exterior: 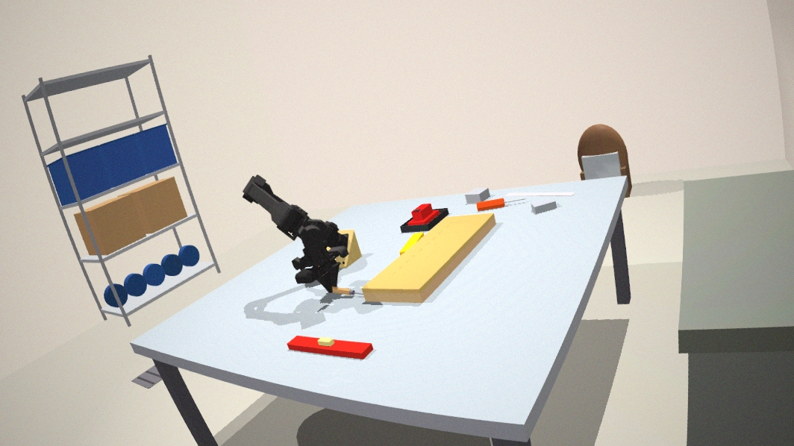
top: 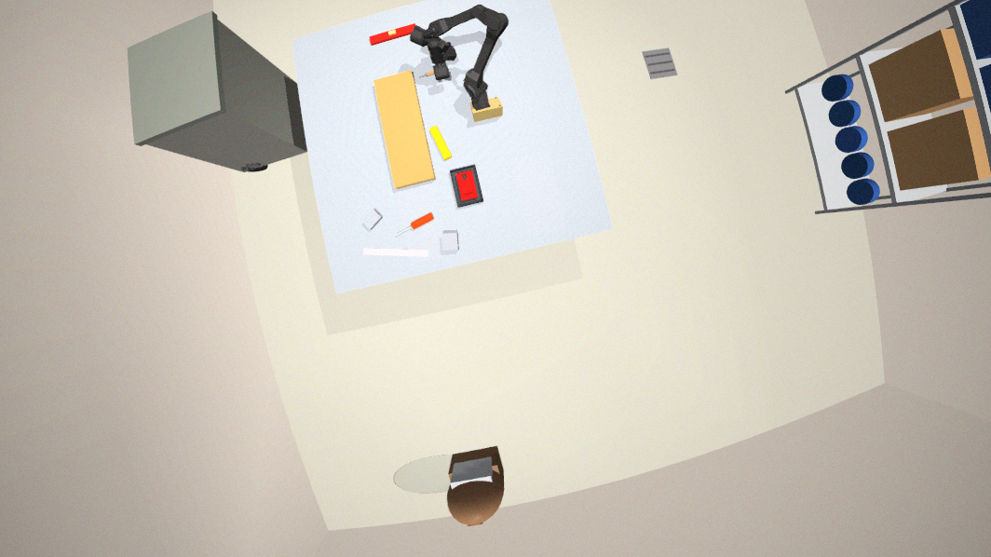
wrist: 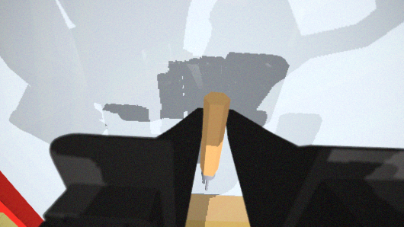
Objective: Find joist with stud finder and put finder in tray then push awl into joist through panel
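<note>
My gripper tip is 6 cm short of the awl. Round my gripper tip: red stud finder 54 cm to the left, 4 cm ahead, 3 cm above; yellow block 33 cm to the left, 10 cm ahead, 1 cm below; red level 27 cm to the right, 16 cm ahead.
</note>
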